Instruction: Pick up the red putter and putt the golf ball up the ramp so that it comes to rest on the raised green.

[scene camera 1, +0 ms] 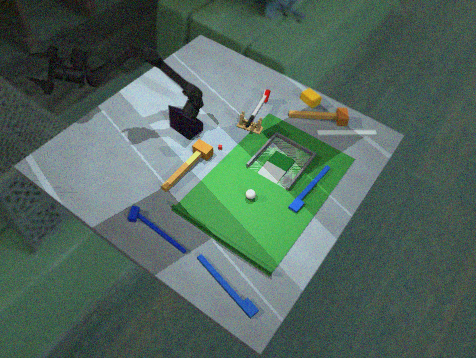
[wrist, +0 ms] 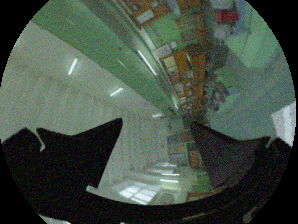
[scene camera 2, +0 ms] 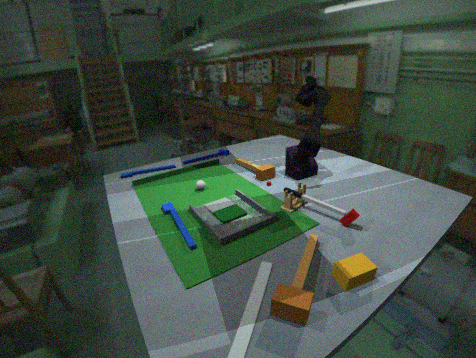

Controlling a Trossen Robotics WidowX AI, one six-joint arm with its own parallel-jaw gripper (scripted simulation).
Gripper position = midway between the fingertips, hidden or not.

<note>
My gripper [scene camera 1: 27, 66] is open, holding nothing. I also see a yellow block [scene camera 2: 354, 271] and a green mat [scene camera 1: 265, 228].
My gripper is seen too in the wrist view [wrist: 157, 123]. The green mat also shows in scene camera 2 [scene camera 2: 210, 258]. The wrist view misses the yellow block: it is out of frame.
</note>
